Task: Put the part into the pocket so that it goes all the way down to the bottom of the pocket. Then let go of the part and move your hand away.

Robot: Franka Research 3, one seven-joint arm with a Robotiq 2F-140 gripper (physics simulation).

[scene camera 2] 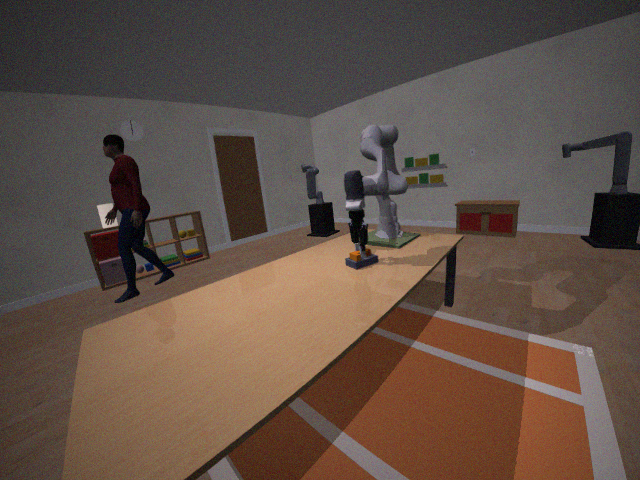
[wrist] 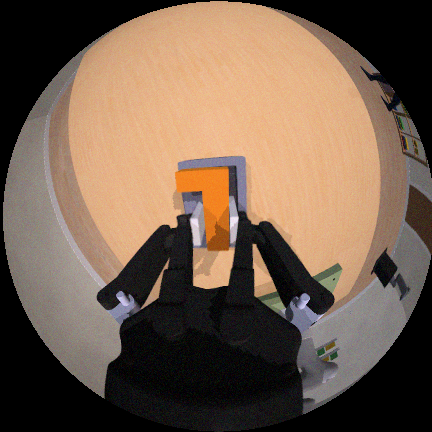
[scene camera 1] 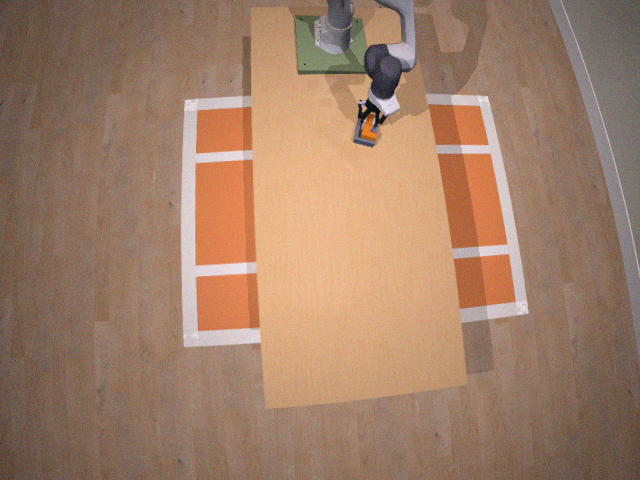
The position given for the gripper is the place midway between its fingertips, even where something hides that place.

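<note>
The gripper [wrist: 217, 206] grips an orange L-shaped part [wrist: 213, 181], and the orange L-shaped part is still resting on a pocket block.
</note>
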